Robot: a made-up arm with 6 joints.
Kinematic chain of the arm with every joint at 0, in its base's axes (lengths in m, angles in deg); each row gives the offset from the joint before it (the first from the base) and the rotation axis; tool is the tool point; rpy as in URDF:
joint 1: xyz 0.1 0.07 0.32 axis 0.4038 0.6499 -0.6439
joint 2: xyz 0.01 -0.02 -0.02 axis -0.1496 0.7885 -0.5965
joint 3: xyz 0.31 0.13 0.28 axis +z
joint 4: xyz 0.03 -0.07 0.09 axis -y
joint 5: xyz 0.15 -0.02 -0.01 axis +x
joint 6: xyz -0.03 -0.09 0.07 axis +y
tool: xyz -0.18 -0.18 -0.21 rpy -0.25 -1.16 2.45
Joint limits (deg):
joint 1: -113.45..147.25
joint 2: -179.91..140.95
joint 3: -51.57..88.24
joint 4: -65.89..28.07
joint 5: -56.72..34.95
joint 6: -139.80..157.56
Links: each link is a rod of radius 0.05 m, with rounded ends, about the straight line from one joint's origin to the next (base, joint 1, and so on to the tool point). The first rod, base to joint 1, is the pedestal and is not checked.
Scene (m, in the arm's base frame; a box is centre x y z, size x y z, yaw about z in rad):
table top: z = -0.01
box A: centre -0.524 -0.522 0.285 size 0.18 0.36 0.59 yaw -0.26
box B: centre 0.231 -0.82 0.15 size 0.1 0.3 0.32 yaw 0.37
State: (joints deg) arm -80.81 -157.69 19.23 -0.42 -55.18 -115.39
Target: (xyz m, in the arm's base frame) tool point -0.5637 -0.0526 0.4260
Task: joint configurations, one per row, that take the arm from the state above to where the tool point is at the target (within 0.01 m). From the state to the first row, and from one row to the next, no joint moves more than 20 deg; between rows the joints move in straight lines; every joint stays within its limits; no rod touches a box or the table.
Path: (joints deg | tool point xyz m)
1: -70.78 -159.88 1.53 -1.19 -42.60 -121.49 | -0.1494 -0.7856 0.6060
2: -60.75 -162.07 -16.17 -1.97 -30.02 -127.60 | -0.1591 -0.6720 0.7088
3: -50.72 -164.26 -33.87 -2.74 -17.45 -133.70 | -0.0820 -0.5571 0.7821
4: -40.69 -166.45 -51.57 -3.52 -4.87 -139.80 | 0.0579 -0.4573 0.7921
5: -29.92 -164.13 -51.57 -3.29 -10.05 -120.21 | 0.0236 -0.4151 0.7591
6: -19.14 -161.81 -51.57 -3.07 -15.24 -100.63 | 0.0308 -0.3666 0.7181
7: -8.37 -159.50 -51.57 -2.84 -20.42 -81.04 | 0.0639 -0.3340 0.6541
8: 2.41 -157.18 -51.57 -2.62 -25.61 -61.45 | 0.0919 -0.3263 0.5592
9: 13.18 -154.86 -51.57 -2.39 -30.79 -41.86 | 0.0811 -0.3355 0.4401
10: 23.95 -152.55 -51.57 -2.17 -35.98 -22.28 | 0.0090 -0.3414 0.3200
11: 34.73 -150.23 -51.57 -1.94 -41.16 -2.69 | -0.1240 -0.3212 0.2327
12: 45.50 -147.91 -51.57 -1.71 -46.35 16.90 | -0.2930 -0.2612 0.2116
13: 56.27 -145.60 -51.57 -1.49 -51.53 36.49 | -0.4548 -0.1645 0.2769
14: 67.05 -143.28 -51.57 -1.26 -56.72 56.07 | -0.5637 -0.0526 0.4260

